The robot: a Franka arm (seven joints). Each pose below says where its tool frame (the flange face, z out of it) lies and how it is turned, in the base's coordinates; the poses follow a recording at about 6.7 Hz.
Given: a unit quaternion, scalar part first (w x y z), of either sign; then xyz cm.
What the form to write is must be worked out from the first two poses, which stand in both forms.
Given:
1: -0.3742 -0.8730 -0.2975 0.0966 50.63 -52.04 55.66
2: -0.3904 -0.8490 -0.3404 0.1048 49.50 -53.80 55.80
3: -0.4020 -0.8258 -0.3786 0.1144 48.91 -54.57 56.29
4: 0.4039 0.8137 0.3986 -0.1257 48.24 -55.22 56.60
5: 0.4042 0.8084 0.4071 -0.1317 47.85 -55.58 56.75
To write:
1: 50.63 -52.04 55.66 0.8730 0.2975 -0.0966 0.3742
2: 49.50 -53.80 55.80 0.8490 0.3404 -0.1048 0.3904
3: 48.91 -54.57 56.29 0.8258 0.3786 -0.1144 0.4020
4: 48.24 -55.22 56.60 0.8137 0.3986 -0.1257 0.4039
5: 47.85 -55.58 56.75 0.8084 0.4071 -0.1317 0.4042
